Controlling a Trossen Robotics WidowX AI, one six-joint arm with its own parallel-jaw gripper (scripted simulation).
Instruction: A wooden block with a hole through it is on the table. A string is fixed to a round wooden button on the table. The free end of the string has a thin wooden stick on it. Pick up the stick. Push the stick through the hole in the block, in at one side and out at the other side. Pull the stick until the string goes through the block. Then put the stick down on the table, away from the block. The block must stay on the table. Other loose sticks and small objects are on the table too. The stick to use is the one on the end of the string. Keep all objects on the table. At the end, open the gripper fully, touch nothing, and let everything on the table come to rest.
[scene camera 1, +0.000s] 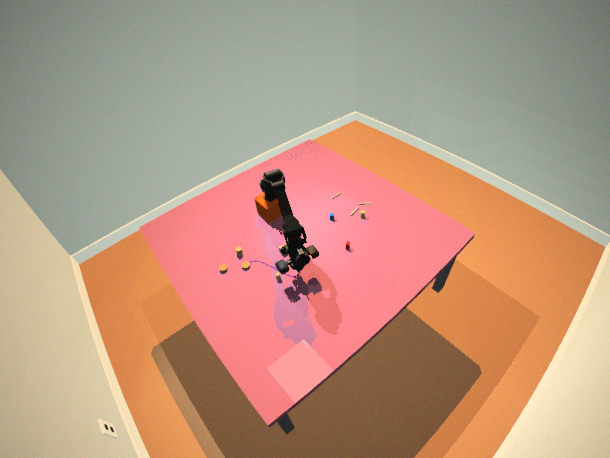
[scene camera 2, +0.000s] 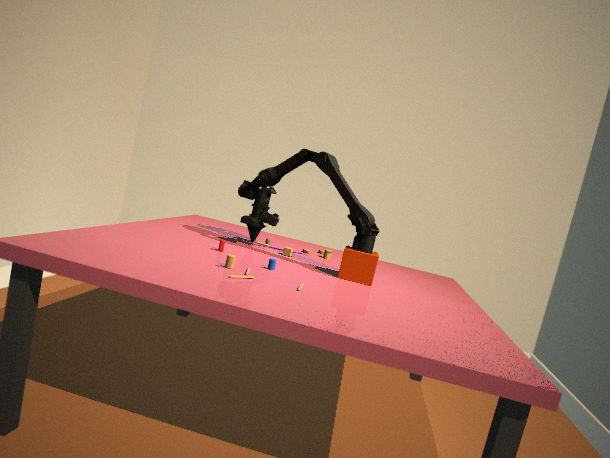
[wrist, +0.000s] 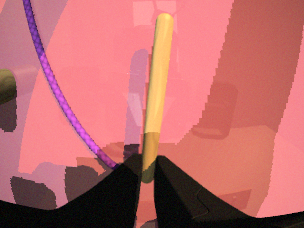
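Observation:
Scene camera 2 shows me my gripper (scene camera 2: 252, 241). In the wrist view I find my gripper again (wrist: 148, 162), and a thin wooden stick (wrist: 162, 38) is there along with it.

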